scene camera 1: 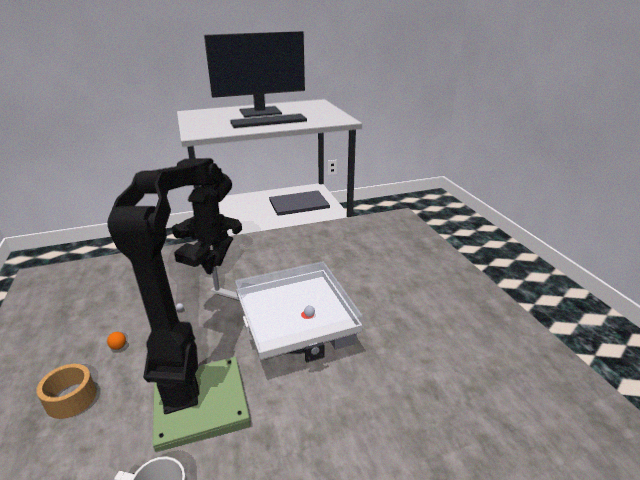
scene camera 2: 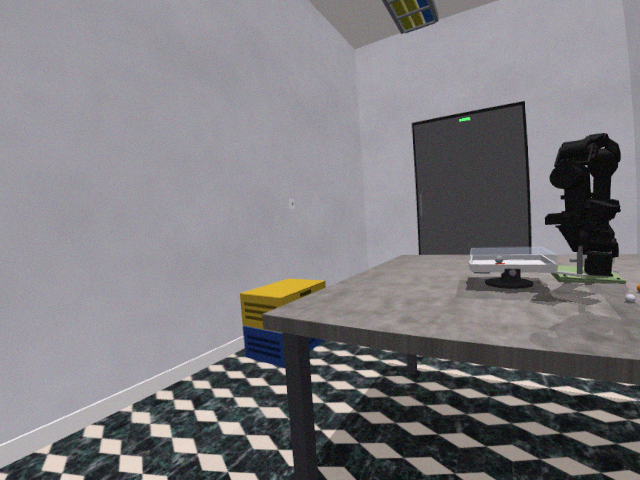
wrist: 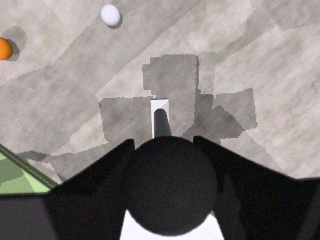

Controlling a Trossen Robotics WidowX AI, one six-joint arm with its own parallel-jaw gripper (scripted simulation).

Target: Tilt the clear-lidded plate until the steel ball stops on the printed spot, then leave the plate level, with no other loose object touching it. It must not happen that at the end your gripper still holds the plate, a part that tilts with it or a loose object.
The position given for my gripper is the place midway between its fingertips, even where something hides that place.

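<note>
I can see my gripper (scene camera 1: 214, 269), and the same gripper (scene camera 2: 579, 251) is visible from elsewhere too, as is the gripper (wrist: 163, 144) from my wrist. There is also a dark pivot stand (scene camera 2: 507, 280).
</note>
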